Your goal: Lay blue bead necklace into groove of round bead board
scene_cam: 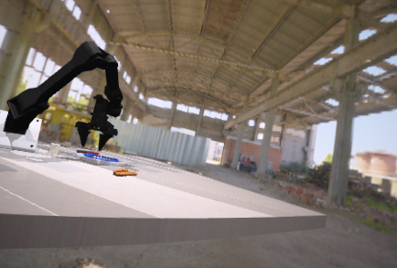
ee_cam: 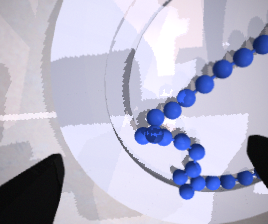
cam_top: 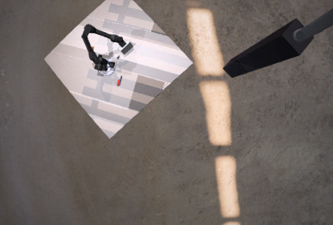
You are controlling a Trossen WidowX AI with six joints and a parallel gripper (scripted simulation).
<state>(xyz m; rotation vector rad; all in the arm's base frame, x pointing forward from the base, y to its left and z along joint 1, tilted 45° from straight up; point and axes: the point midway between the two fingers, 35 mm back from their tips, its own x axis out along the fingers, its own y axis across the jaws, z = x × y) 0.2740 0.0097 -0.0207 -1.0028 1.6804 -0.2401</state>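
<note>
My gripper tip is 40 mm short of the round white bead board, 30 mm to the left of it and 30 mm above it. Also, from my gripper tip: small white block: 140 mm behind, 20 mm to the right, 20 mm below; then red pen-like object: 200 mm to the left, 60 mm ahead, 30 mm below.
</note>
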